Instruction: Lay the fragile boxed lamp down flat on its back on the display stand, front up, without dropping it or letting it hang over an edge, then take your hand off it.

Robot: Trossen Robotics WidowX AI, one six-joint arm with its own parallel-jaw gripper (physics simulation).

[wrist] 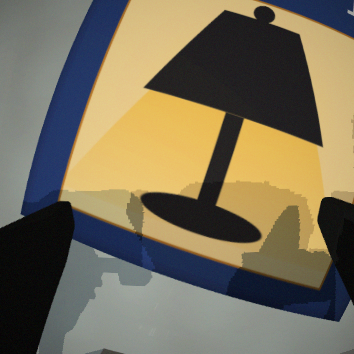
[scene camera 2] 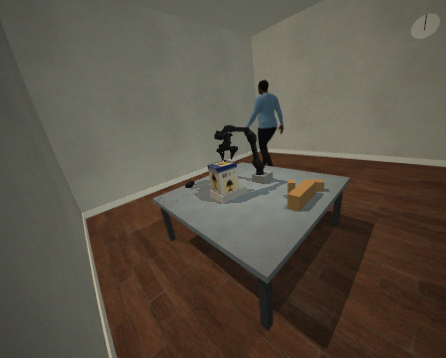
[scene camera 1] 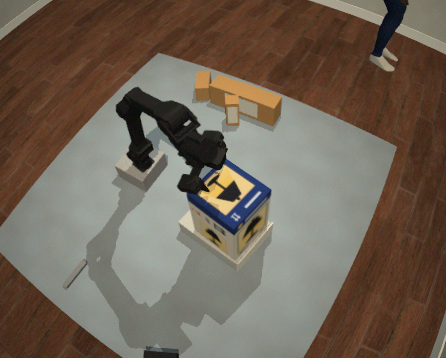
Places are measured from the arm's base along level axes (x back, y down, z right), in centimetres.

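Pixels of known places: gripper, fingertip midpoint: [wrist: 200, 213] [scene camera 2: 226, 159] [scene camera 1: 214, 177]; arm's base, link origin: [scene camera 2: 260, 173] [scene camera 1: 143, 162].
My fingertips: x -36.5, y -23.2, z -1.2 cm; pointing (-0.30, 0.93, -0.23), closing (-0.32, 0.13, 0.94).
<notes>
For each thing: its middle in the pictures, then the offset to it from my fingertips. "*": a spot on its surface instead. Level surfaces: height alone.
- boxed lamp, body centre: [wrist: 227, 123] [scene camera 1: 230, 211] [scene camera 2: 223, 177] dx -5.4, dy +13.4, dz +0.1 cm
- thin grey bar, body centre: [scene camera 1: 74, 274] dx +26.6, dy +30.3, dz +50.4 cm
- dark object, surface spot: [scene camera 1: 161, 353] * dx -17.8, dy +27.4, dz +48.3 cm
- table, surface height: dy +30.9 cm
The boxed lamp [scene camera 1: 227, 207] [scene camera 2: 224, 181] [wrist: 225, 90] lies on the pale display stand [scene camera 1: 186, 224] [scene camera 2: 241, 194], its blue-bordered face with the large lamp picture up. It looks flat, and a rim of the stand shows around part of its base; the far sides are hidden in scene camera 1. My gripper [scene camera 1: 215, 175] [scene camera 2: 227, 159] [wrist: 200, 213] is open and empty over the lamp-base end of the top face. Its fingers stand wide apart, near that face's two sides in the wrist view. The small gap between fingertips and box is hard to judge.
My arm's base block [scene camera 1: 140, 171] [scene camera 2: 262, 177] stands behind the box. Orange boxes [scene camera 1: 245, 97] [scene camera 2: 304, 194] stand near a table edge. A thin grey bar [scene camera 1: 75, 274] and a dark object [scene camera 1: 161, 353] lie on the table [scene camera 1: 325, 200]. A person [scene camera 2: 266, 112] is beyond the table.
</notes>
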